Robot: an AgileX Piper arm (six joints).
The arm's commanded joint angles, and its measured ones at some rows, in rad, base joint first. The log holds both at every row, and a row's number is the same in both.
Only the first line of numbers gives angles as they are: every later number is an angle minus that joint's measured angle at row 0.
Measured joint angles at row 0: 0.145, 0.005, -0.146, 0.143, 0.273, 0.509
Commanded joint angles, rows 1 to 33: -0.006, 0.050, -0.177, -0.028, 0.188, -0.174; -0.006, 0.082, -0.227, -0.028, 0.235, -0.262; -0.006, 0.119, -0.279, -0.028, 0.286, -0.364; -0.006, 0.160, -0.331, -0.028, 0.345, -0.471; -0.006, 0.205, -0.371, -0.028, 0.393, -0.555; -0.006, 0.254, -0.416, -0.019, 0.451, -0.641; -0.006, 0.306, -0.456, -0.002, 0.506, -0.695; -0.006, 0.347, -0.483, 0.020, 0.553, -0.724; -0.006, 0.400, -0.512, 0.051, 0.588, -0.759; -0.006, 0.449, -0.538, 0.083, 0.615, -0.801; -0.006, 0.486, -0.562, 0.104, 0.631, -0.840; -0.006, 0.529, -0.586, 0.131, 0.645, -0.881; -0.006, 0.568, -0.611, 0.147, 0.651, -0.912; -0.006, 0.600, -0.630, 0.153, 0.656, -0.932; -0.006, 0.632, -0.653, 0.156, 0.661, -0.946; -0.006, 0.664, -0.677, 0.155, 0.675, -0.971; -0.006, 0.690, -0.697, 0.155, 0.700, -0.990; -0.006, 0.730, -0.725, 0.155, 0.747, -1.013; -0.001, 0.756, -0.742, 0.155, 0.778, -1.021; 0.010, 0.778, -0.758, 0.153, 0.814, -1.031; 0.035, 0.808, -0.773, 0.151, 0.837, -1.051; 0.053, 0.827, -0.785, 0.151, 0.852, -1.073; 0.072, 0.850, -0.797, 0.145, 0.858, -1.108; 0.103, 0.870, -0.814, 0.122, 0.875, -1.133; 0.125, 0.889, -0.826, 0.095, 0.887, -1.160; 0.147, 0.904, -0.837, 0.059, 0.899, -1.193; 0.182, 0.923, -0.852, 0.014, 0.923, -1.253; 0.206, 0.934, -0.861, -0.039, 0.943, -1.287; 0.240, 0.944, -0.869, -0.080, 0.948, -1.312; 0.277, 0.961, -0.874, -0.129, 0.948, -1.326; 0.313, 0.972, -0.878, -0.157, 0.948, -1.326; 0.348, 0.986, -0.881, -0.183, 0.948, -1.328; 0.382, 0.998, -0.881, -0.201, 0.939, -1.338
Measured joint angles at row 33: 0.269, 0.956, -0.865, -0.096, 0.934, -1.286
